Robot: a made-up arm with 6 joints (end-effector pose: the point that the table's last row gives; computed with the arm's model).
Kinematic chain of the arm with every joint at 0, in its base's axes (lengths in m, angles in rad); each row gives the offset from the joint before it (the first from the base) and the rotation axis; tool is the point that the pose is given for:
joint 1: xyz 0 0 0.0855 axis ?
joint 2: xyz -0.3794 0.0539 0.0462 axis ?
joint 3: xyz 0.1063 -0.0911 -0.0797 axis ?
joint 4: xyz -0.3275 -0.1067 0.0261 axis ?
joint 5: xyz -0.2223 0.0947 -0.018 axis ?
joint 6: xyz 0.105 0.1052 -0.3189 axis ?
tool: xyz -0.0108 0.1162 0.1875
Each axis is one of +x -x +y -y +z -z.
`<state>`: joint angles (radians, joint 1 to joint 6).
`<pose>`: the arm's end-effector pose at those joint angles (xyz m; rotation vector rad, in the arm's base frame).
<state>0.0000 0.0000 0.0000 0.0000 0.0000 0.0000</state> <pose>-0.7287 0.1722 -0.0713 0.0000 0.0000 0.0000</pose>
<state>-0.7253 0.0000 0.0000 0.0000 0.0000 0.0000</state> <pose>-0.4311 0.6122 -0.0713 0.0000 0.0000 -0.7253</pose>
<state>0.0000 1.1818 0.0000 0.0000 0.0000 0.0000</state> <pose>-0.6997 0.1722 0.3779 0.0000 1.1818 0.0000</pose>
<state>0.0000 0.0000 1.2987 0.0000 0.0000 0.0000</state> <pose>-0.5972 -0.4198 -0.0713 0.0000 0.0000 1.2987</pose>
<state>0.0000 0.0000 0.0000 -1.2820 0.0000 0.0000</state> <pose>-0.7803 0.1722 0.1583 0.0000 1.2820 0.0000</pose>
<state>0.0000 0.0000 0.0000 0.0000 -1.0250 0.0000</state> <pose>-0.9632 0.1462 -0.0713 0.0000 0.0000 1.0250</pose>
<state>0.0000 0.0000 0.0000 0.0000 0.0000 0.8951</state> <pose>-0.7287 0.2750 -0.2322 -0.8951 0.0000 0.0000</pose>
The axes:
joint 1: +z
joint 2: +y
joint 3: +z
joint 4: -y
joint 5: -z
joint 6: -x

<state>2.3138 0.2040 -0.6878 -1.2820 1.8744 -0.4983</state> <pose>0.3642 -0.6342 0.2474 -0.9106 -0.4084 -0.1790</pose>
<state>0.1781 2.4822 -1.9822 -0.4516 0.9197 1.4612</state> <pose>-1.0105 0.1569 0.2784 1.3322 -0.8058 0.5827</pose>
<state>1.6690 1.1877 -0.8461 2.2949 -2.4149 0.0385</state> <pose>0.2382 -0.5964 -0.0404 1.3591 0.7795 -1.6348</pose>
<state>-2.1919 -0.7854 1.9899 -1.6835 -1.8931 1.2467</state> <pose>-0.2228 0.7559 0.7927 0.3393 0.8016 1.1145</pose>
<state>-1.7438 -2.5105 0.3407 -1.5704 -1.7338 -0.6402</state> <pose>-0.0748 0.2847 -0.2834 -0.2376 0.3781 -0.2983</pose>
